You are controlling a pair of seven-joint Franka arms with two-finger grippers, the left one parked.
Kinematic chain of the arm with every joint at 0, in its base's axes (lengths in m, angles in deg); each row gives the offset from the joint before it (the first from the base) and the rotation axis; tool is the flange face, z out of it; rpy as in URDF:
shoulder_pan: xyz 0 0 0.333 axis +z
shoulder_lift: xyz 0 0 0 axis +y
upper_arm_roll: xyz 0 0 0.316 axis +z
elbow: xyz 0.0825 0 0 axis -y
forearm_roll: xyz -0.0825 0 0.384 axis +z
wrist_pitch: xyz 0 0 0 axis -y
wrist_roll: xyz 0.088 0 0 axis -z
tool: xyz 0 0 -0.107 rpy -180 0 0
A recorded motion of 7 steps. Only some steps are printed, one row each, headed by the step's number.
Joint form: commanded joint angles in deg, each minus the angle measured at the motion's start. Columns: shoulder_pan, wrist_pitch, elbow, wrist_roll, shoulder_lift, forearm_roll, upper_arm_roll.
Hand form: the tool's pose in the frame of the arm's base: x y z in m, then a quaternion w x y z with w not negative. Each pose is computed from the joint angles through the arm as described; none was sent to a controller.
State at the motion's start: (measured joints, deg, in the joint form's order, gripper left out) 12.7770 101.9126 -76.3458 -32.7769 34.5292 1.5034 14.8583
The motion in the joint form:
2: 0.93 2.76 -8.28 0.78 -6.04 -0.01 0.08
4: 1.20 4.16 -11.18 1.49 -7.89 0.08 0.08
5: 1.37 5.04 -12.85 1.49 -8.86 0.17 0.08
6: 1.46 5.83 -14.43 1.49 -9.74 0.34 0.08
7: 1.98 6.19 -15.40 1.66 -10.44 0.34 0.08
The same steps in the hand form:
2: 0.6080 0.3033 0.3873 0.07668 -0.86648 -0.48921 0.06326
4: 0.5976 0.3050 0.3873 0.07288 -0.86824 -0.48689 0.06147
5: 0.5917 0.3060 0.3862 0.07140 -0.86754 -0.48851 0.06033
6: 0.5863 0.3062 0.3846 0.07080 -0.86723 -0.48919 0.05988
7: 0.5801 0.3107 0.3852 0.06892 -0.86565 -0.49228 0.05974

